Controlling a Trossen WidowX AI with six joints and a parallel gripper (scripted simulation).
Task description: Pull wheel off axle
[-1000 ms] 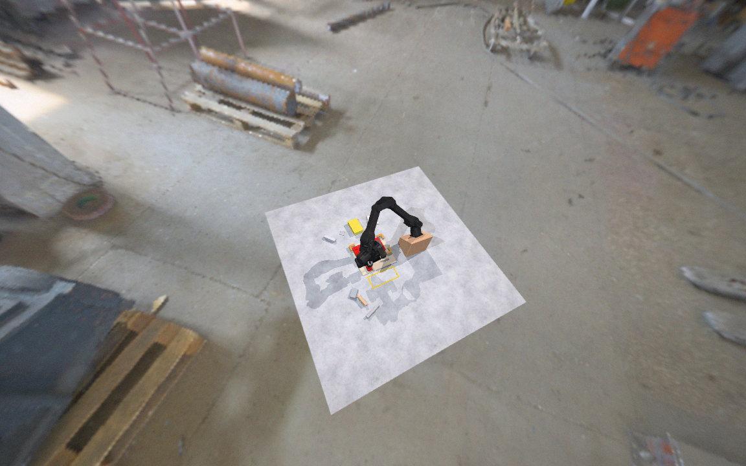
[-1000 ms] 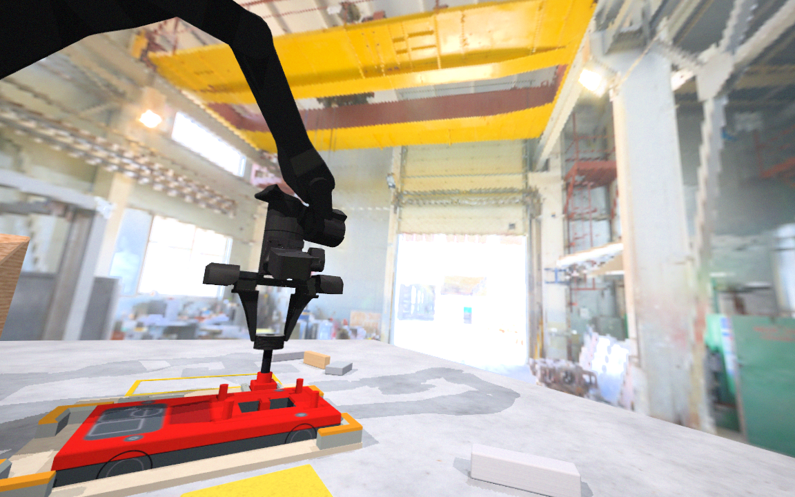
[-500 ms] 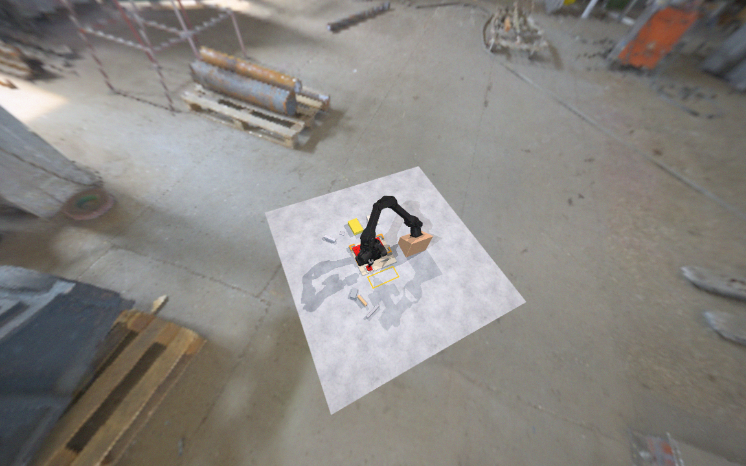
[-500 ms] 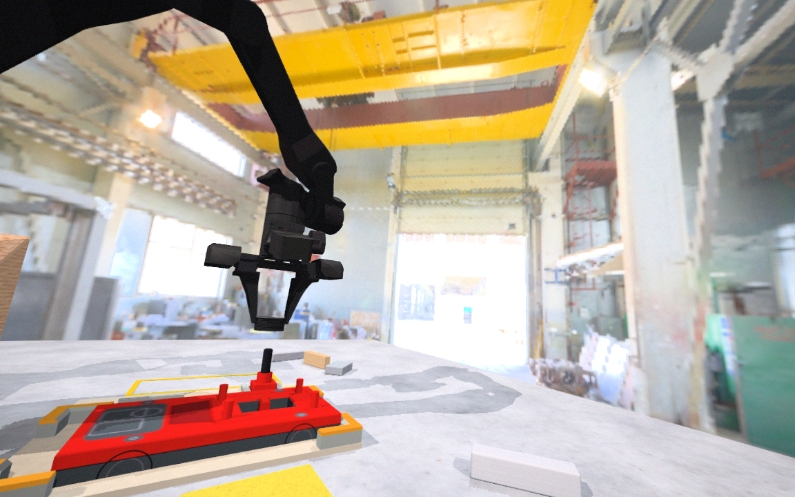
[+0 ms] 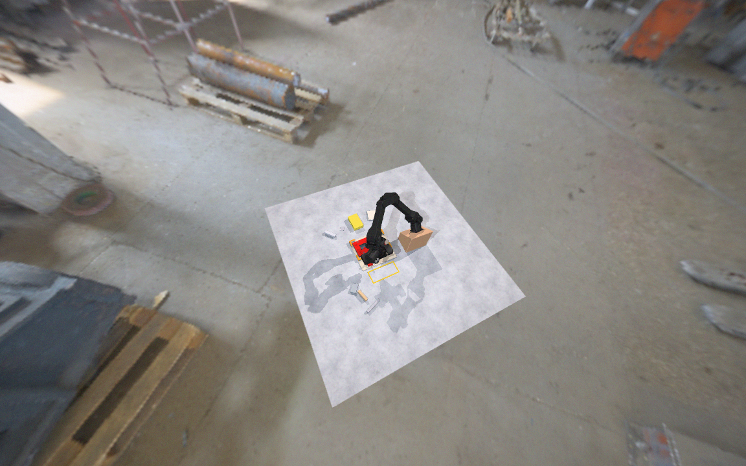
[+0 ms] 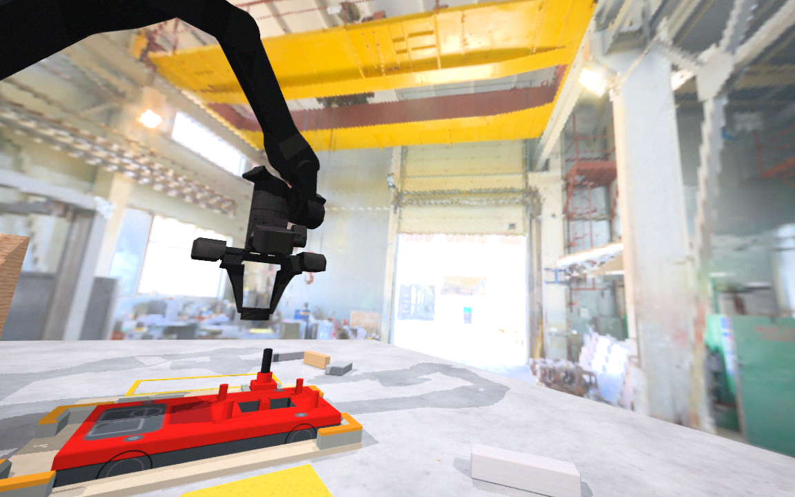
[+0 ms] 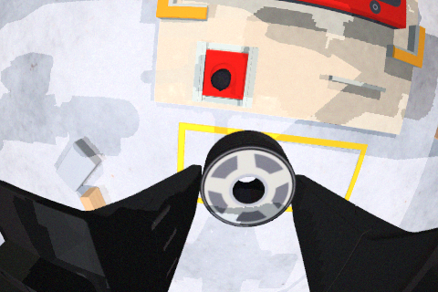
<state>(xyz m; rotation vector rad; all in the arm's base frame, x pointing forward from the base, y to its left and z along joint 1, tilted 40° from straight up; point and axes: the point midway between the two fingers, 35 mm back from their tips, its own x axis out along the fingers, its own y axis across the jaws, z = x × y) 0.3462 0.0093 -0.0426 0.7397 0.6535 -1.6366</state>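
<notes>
Now: gripper tip 7 cm above the black axle, 4 cm to the left of it and 1 cm short of it. From my gripper tip the other things lie so: yellow pad (35 cm to the right, 9 cm below, 7 cm behind); then wheel (right at my gripper tip).
</notes>
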